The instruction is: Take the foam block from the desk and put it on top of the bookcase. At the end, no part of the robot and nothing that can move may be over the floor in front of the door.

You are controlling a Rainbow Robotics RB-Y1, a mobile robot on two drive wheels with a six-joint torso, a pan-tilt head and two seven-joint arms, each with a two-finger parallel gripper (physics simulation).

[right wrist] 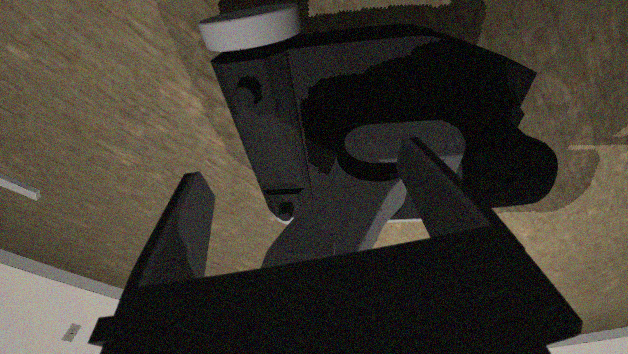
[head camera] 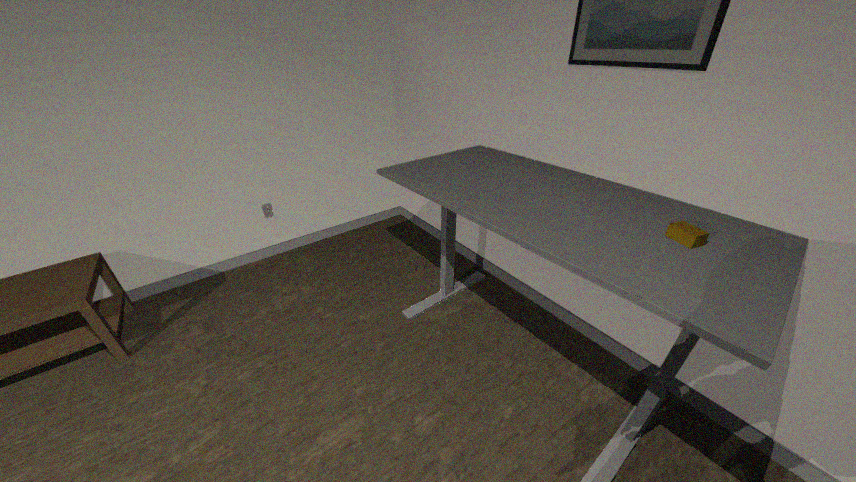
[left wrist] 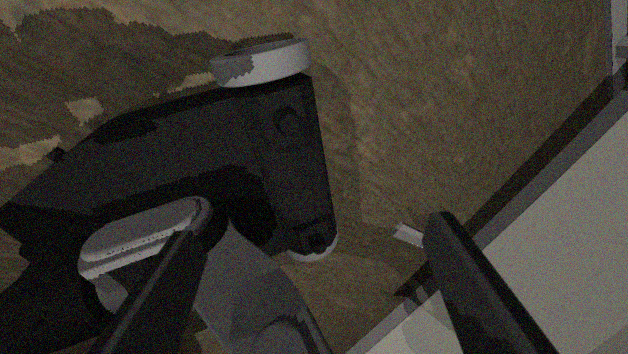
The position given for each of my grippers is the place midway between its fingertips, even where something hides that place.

my left gripper: left wrist 309, 235; not seen in the right wrist view (out of frame); not seen in the head camera view (out of frame)
my right gripper: right wrist 304, 168; not seen in the head camera view (out of frame); not seen in the left wrist view (out of frame)
yellow foam block: head camera 682, 232; not seen in the right wrist view (out of frame); not seen in the left wrist view (out of frame)
